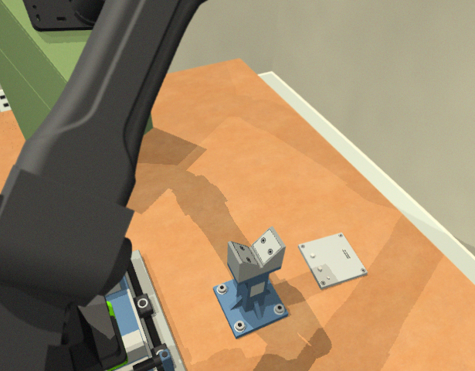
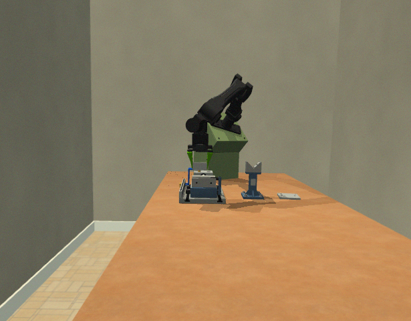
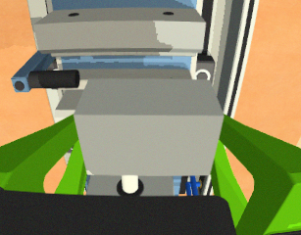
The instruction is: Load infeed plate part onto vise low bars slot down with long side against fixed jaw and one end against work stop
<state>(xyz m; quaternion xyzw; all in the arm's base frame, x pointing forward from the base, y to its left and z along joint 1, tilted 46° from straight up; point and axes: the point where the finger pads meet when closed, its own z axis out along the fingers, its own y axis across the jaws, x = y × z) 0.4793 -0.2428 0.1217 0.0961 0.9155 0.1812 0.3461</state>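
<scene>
My gripper is now right at the grey part. The rest, counted from my hand: fixed jaw 3 cm ahead, 2 cm to the left, 6 cm below; moving jaw 3 cm behind, 2 cm to the left, 6 cm below; work stop 1 cm ahead, 6 cm to the left, 5 cm below.
</scene>
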